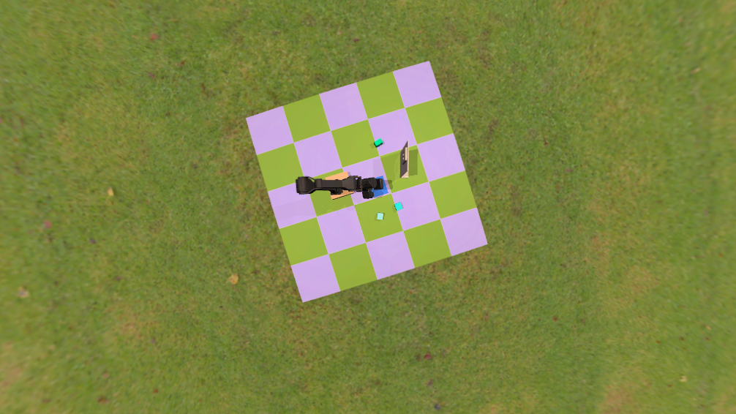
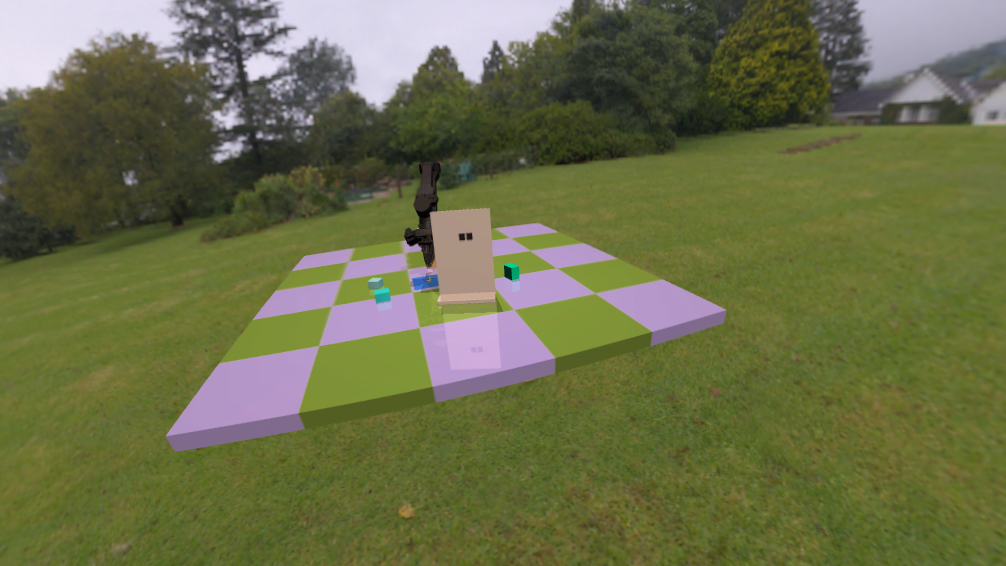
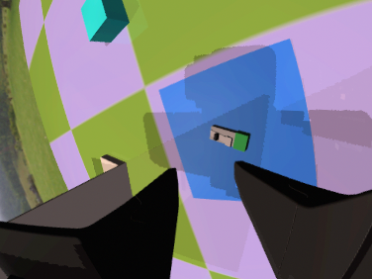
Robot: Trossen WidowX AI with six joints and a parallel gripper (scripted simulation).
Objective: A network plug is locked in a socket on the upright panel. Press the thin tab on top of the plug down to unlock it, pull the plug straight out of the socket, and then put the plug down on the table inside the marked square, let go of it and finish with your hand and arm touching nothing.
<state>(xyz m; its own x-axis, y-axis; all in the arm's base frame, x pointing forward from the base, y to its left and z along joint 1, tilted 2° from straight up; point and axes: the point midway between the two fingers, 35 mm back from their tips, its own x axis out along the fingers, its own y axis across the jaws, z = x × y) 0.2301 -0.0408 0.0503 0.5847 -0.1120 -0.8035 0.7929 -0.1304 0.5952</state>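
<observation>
Now: gripper tip 50 mm above the network plug and 10 mm short of it. Round my gripper tip: blue marked square: 60 mm below, 10 mm ahead; tan upright panel: 200 mm ahead, 110 mm to the left, 60 mm above.
</observation>
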